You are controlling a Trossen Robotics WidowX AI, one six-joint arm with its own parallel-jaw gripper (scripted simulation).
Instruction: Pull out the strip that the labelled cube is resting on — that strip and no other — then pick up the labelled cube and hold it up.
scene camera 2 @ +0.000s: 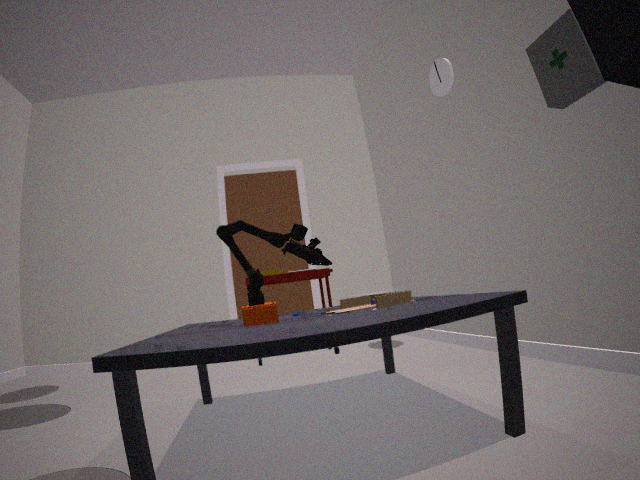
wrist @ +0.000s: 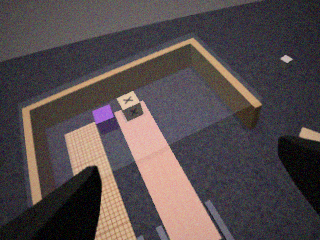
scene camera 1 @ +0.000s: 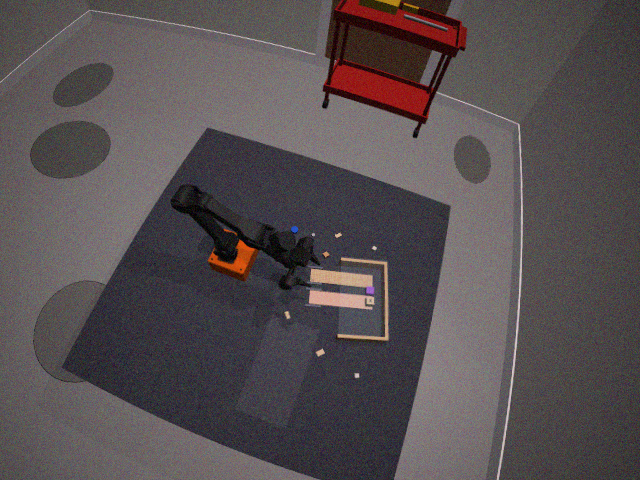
Labels:
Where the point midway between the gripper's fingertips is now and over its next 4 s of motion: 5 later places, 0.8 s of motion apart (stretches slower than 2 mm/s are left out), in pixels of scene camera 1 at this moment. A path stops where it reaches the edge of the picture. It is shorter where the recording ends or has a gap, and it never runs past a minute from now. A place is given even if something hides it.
My gripper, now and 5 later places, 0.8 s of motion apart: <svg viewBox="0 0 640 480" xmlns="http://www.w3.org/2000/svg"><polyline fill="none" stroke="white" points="315,275 314,273 317,292 318,295 316,297 317,298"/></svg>

